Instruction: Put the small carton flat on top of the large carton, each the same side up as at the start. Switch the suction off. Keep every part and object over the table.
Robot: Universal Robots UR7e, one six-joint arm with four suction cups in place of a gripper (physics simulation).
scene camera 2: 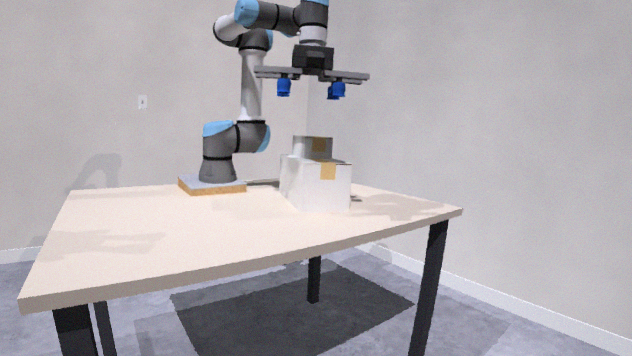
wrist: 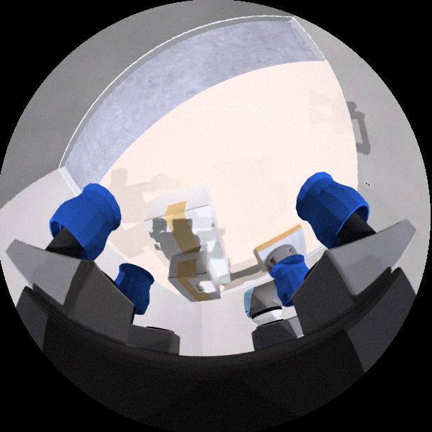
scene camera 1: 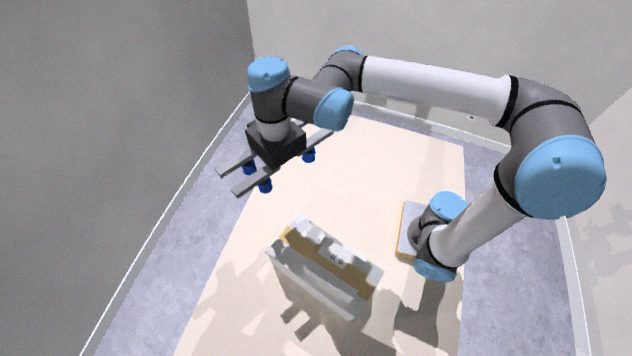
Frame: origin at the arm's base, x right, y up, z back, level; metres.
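Seen in the pictures: hand at its tool point: (scene camera 2: 309,95); arm's base at its link origin: (scene camera 2: 217,179).
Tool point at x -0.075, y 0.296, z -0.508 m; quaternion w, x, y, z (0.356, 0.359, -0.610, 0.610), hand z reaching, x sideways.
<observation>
Pixels of each thing's middle, then the offset from my tool point to it. Level surfaces: height alone.
- small white carton at the middle of its body: (scene camera 1: 337,269) (scene camera 2: 311,146) dy -0.148, dx -0.176, dz +0.223 m
- large white carton at the middle of its body: (scene camera 1: 323,268) (scene camera 2: 311,179) dy -0.262, dx -0.155, dz +0.186 m
- pale table at its surface level: dy -0.338 m
The small white carton (scene camera 1: 336,257) (scene camera 2: 318,146) (wrist: 182,286), with tan tape and a barcode label on top, lies flat on top of the large white carton (scene camera 1: 280,251) (scene camera 2: 320,191) (wrist: 167,206). It sits toward one end of the large carton, label up. The large carton rests flat on the table, taped side up. My suction gripper (scene camera 1: 280,164) (scene camera 2: 310,90) (wrist: 210,249) is open, with blue cups pointing down and nothing on them. It hangs well above both cartons, apart from them and off to one side in scene camera 1. Part of the large carton's top is hidden under the small one.
The pale table (scene camera 1: 350,165) (scene camera 2: 165,235) (wrist: 250,120) carries the arm's base plate (scene camera 1: 406,225) (scene camera 2: 212,190) (wrist: 280,241), which stands beside the cartons. The arm arches over the table. Walls stand behind the table, and shadows of the arm fall across cartons and table.
</observation>
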